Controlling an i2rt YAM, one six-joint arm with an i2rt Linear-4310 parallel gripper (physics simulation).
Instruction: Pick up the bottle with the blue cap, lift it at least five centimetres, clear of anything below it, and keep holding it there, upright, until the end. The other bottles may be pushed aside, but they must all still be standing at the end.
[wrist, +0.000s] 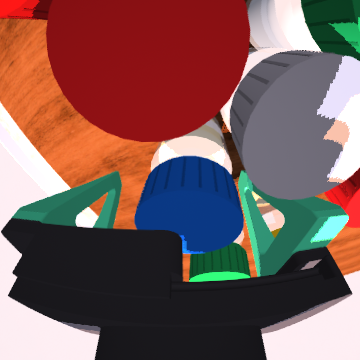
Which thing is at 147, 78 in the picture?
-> A red-capped bottle.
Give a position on a white-capped bottle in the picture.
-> At 286, 117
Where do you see the gripper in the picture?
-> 179, 176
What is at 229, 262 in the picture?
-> A green-capped bottle.
